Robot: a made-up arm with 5 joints.
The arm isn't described. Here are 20 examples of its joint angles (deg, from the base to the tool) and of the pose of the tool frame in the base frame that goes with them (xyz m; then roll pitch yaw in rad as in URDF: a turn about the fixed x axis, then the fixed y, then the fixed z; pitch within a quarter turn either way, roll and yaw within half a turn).
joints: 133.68 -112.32 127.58 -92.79 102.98
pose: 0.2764 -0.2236 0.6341 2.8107 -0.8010 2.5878
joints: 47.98 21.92 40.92 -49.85 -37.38
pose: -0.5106 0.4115 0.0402 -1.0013 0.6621 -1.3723
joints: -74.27 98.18 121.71 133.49 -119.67
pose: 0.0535 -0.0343 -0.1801 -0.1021 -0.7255 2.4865
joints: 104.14 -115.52 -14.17 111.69 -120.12
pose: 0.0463 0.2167 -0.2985 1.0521 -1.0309 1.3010
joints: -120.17 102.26 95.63 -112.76 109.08
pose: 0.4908 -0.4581 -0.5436 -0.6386 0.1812 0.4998
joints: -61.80 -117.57 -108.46 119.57 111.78
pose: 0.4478 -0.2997 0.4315 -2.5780 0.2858 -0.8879
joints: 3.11 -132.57 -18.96 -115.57 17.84
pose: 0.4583 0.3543 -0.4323 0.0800 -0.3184 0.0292
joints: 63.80 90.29 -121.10 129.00 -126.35
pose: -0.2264 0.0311 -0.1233 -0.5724 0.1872 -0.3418
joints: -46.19 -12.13 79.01 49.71 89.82
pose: 0.0712 -0.0060 0.5459 2.5166 -0.9288 -1.9191
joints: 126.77 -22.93 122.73 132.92 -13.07
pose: 0.1891 0.2183 0.2846 2.8138 -1.0255 -2.4116
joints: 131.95 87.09 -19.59 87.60 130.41
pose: -0.0915 -0.2839 -0.2262 2.3859 0.3691 -2.7605
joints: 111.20 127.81 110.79 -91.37 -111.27
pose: 0.5398 0.7123 0.0307 -1.2945 0.2131 2.5213
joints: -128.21 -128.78 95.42 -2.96 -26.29
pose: 0.2171 -0.0676 0.4950 3.0414 0.5607 -1.8342
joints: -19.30 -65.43 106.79 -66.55 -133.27
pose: -0.3076 0.0949 -0.4619 0.5087 0.7873 -0.2388
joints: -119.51 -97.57 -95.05 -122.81 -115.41
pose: 0.4472 0.0596 0.7080 -2.7578 -0.3306 -2.7996
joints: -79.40 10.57 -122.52 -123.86 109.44
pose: -0.5749 0.3569 0.2206 2.0792 0.4624 1.5605
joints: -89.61 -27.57 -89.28 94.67 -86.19
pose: 0.3338 -0.0163 0.1245 1.6556 -0.0597 -2.0576
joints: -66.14 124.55 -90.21 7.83 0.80
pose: 0.0344 -0.5034 0.0069 0.2359 0.2036 2.1967
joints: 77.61 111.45 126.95 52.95 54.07
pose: 0.3353 -0.0219 0.0007 -0.1947 -0.8356 -1.2508
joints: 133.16 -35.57 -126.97 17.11 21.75
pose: 0.0150 0.1987 0.2681 1.6917 0.0939 0.1073
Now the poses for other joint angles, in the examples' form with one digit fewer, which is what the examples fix.
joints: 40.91 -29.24 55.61 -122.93 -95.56
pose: -0.537 -0.066 0.289 -1.759 0.080 -1.131
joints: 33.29 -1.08 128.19 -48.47 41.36
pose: -0.493 0.267 0.325 1.635 -0.795 0.813
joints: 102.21 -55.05 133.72 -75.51 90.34
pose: -0.429 -0.318 0.291 1.534 -0.634 2.393
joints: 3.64 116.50 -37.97 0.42 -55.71
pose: -0.086 0.027 0.669 -2.129 0.761 -1.282
